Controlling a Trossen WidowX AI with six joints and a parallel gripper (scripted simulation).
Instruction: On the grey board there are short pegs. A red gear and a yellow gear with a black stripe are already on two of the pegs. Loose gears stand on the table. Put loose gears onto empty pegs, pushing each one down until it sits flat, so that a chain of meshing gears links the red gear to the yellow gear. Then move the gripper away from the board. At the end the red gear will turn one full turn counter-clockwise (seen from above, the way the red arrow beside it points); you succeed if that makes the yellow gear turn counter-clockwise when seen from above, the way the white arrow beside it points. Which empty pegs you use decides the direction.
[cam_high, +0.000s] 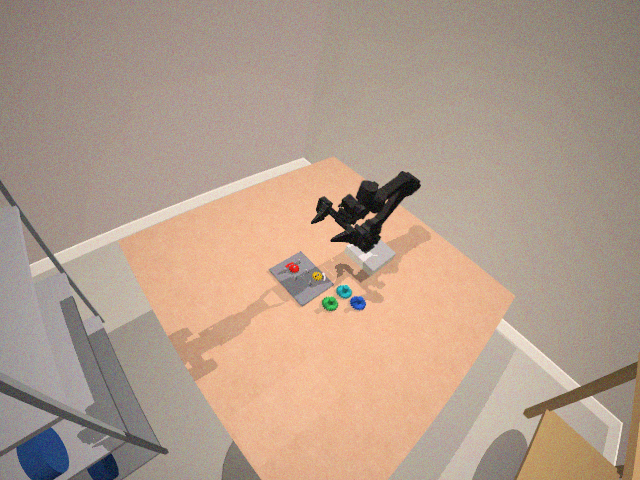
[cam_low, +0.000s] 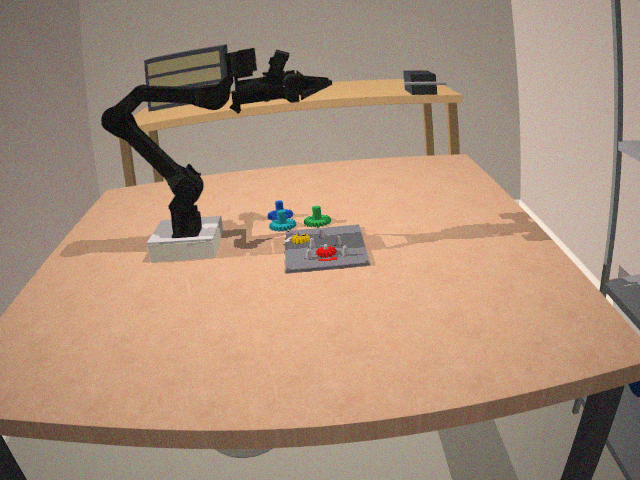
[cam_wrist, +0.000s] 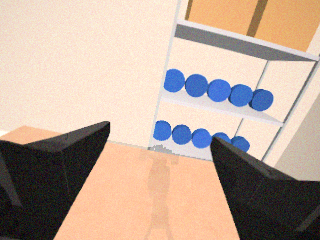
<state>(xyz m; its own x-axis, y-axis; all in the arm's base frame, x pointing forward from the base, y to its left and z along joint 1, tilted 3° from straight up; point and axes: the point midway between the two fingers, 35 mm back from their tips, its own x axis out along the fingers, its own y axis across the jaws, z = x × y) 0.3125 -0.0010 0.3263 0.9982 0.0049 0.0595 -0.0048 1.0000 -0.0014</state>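
Now: gripper tip 5 cm past the green gear, 8 cm to the right of it and 35 cm above it. From my gripper tip the other things lie so: red gear 5 cm behind, 12 cm to the right, 35 cm below; yellow gear 10 cm behind, 4 cm to the right, 35 cm below; teal gear 14 cm behind, 8 cm to the left, 35 cm below.
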